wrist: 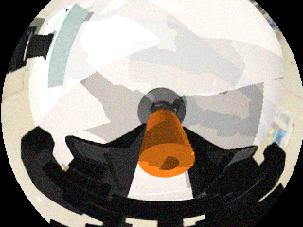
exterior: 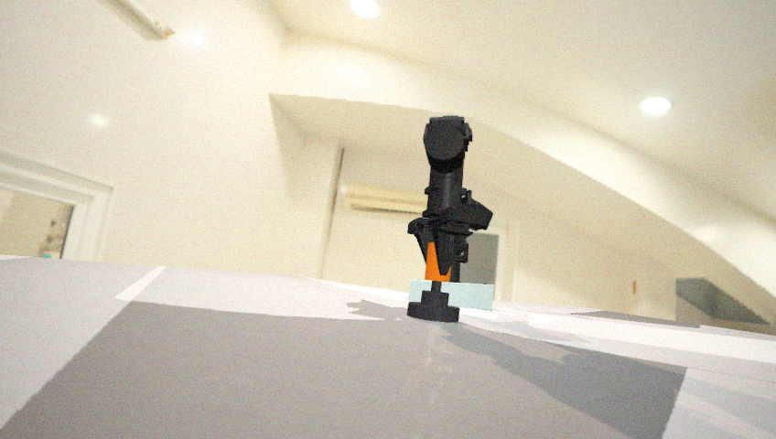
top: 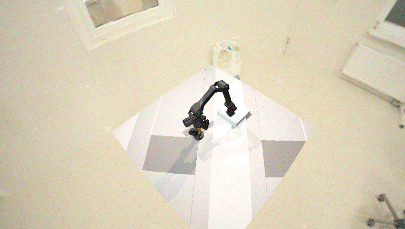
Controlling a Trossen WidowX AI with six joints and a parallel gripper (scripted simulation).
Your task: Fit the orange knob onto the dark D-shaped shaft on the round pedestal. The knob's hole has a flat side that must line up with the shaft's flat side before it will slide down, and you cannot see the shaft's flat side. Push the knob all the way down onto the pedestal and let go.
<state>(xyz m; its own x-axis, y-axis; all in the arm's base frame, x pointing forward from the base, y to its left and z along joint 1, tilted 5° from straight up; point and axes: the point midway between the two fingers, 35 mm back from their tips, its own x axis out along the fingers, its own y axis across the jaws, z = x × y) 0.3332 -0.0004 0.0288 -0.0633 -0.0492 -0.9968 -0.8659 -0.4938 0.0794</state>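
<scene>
Right now my gripper tip is 2 cm below the orange knob. Also, from my gripper tip: pedestal 4 cm below.
</scene>
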